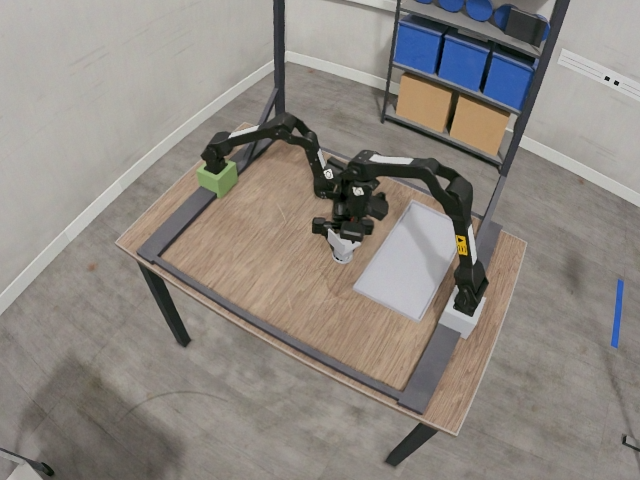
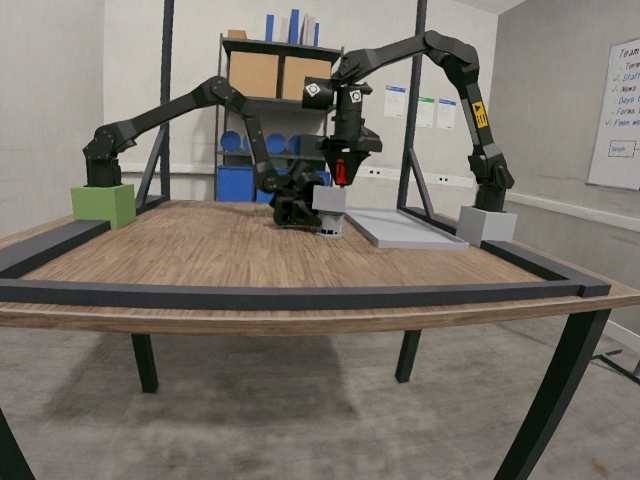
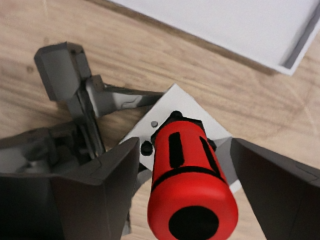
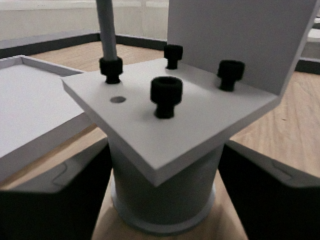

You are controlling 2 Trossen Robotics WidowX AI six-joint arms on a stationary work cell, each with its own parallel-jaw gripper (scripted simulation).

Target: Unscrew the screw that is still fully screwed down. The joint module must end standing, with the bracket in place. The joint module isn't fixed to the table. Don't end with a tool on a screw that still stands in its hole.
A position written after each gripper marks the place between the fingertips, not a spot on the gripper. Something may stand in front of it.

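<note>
A shallow grey tray (image 1: 405,272) can be seen, and the tray appears in image 2 (image 2: 393,230) as well. The left gripper is visible in image 1 (image 1: 354,232), in image 2 (image 2: 342,183) and in image 3 (image 3: 185,144). The right gripper appears in image 1 (image 1: 343,251), in image 2 (image 2: 331,222), in image 3 (image 3: 179,124) and in image 4 (image 4: 164,143).
</note>
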